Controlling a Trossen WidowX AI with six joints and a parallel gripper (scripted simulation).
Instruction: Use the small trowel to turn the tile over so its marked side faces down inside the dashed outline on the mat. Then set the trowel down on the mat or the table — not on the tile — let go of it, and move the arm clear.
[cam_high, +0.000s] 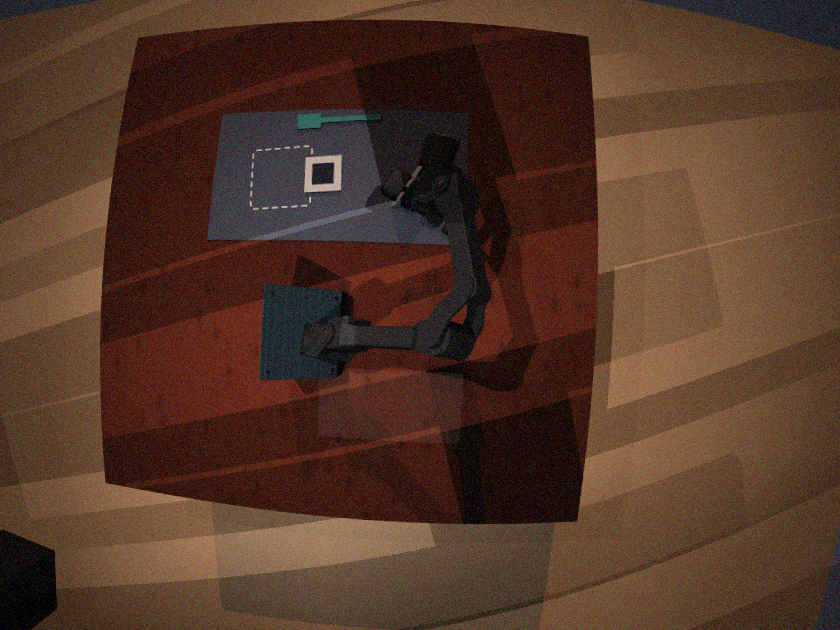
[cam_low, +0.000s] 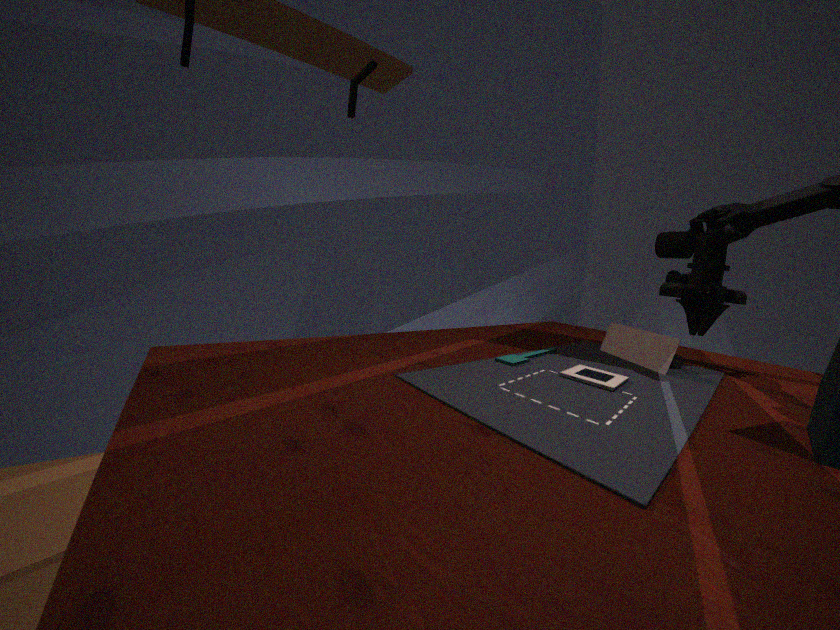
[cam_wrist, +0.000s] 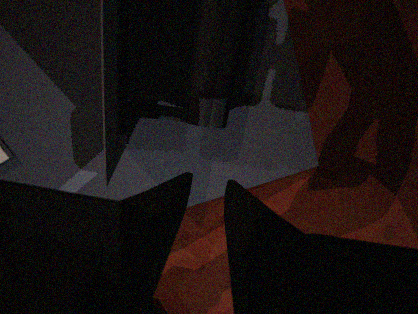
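Now: the trowel 11 cm ahead of my gripper tip and 5 cm below it. Round my gripper tip: teal flat tool 28 cm to the left, 22 cm ahead, 8 cm below; white tile 26 cm to the left, 8 cm below, 7 cm ahead; grey mat 24 cm to the left, 10 cm below, 8 cm ahead.
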